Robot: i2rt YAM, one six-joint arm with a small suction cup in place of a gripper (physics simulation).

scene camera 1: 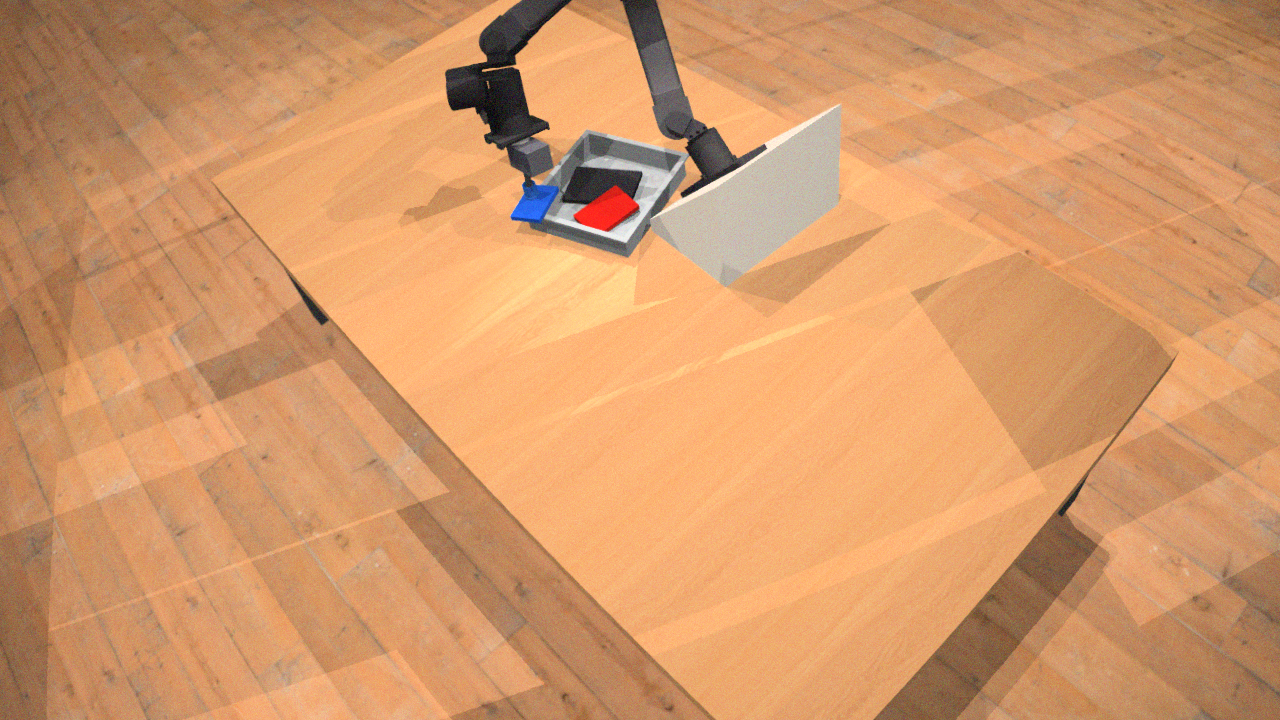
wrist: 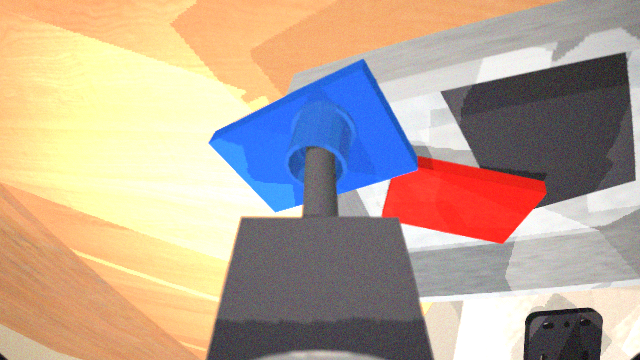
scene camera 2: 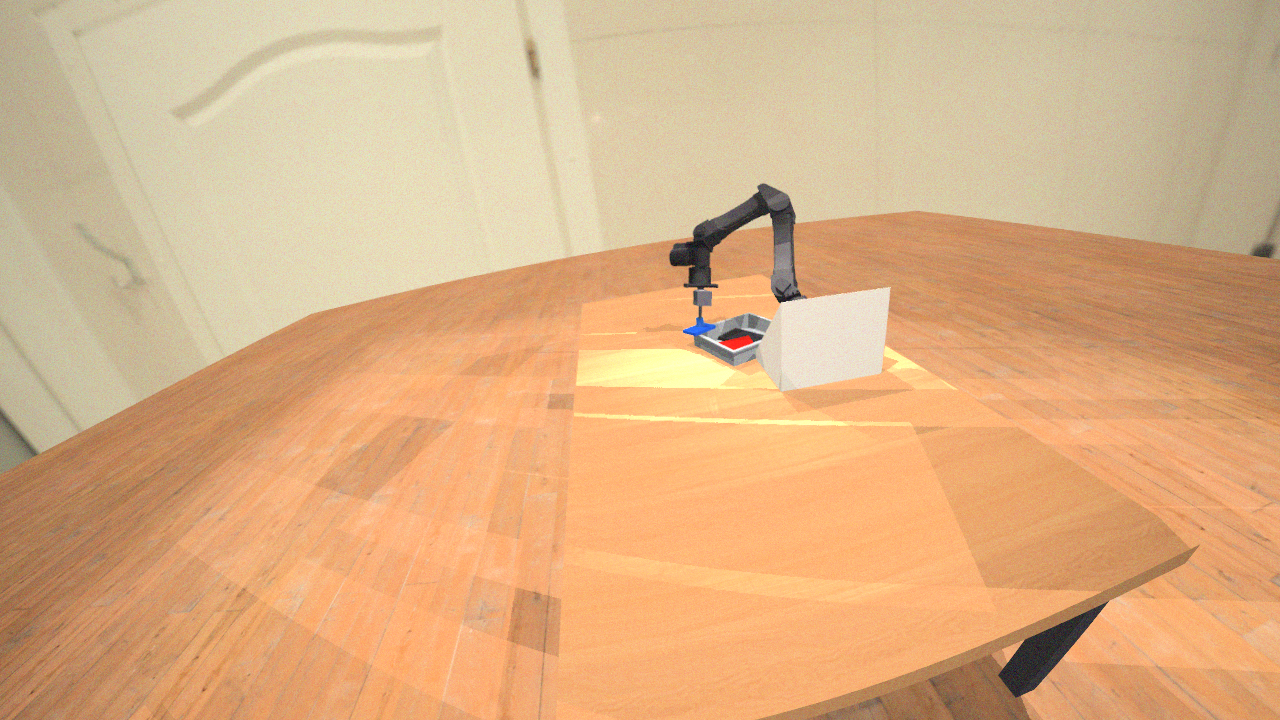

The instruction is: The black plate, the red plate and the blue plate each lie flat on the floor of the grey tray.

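Seen in the pictures: hand, tool point: (scene camera 1: 533,200) (wrist: 320,123) (scene camera 2: 699,328); arm's base, link origin: (scene camera 1: 723,174) (scene camera 2: 804,326).
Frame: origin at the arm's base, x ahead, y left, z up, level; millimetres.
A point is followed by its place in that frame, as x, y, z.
My suction cup (scene camera 1: 529,188) (scene camera 2: 699,323) (wrist: 320,142) is shut on the blue plate (scene camera 1: 534,205) {220, -264, -55} (scene camera 2: 698,330) {223, -248, -54} (wrist: 377,132) {179, -289, -56}, which hangs about level from it. In the wrist view the blue plate covers part of the end of the grey tray (scene camera 1: 586,237) {196, -161, -95} (scene camera 2: 715,350) {197, -169, -96} (wrist: 465,272) {103, -105, -87}; its exact height over the rim is hard to tell. The black plate (scene camera 1: 596,183) {80, -259, -103} (scene camera 2: 757,334) {29, -239, -103} (wrist: 555,125) {76, -257, -103} is inside the tray and looks flat. The red plate (scene camera 1: 608,208) {119, -184, -96} (scene camera 2: 737,342) {117, -192, -95} (wrist: 465,200) {120, -195, -95} is beside it in the tray, with one corner overlapping the black plate; whether it is tilted is unclear.
A white wedge-shaped panel (scene camera 1: 760,197) {31, 108, 31} (scene camera 2: 832,340) {-11, 113, 0} stands on the wooden table (scene camera 1: 626,447) {449, 191, -117} (scene camera 2: 760,501) {317, 416, -117}, close to the tray's side. The arm's base (scene camera 1: 711,154) {13, -11, 48} is behind this panel. A dark mounting plate (wrist: 564,335) {7, -63, -49} shows at the lower right of the wrist view.
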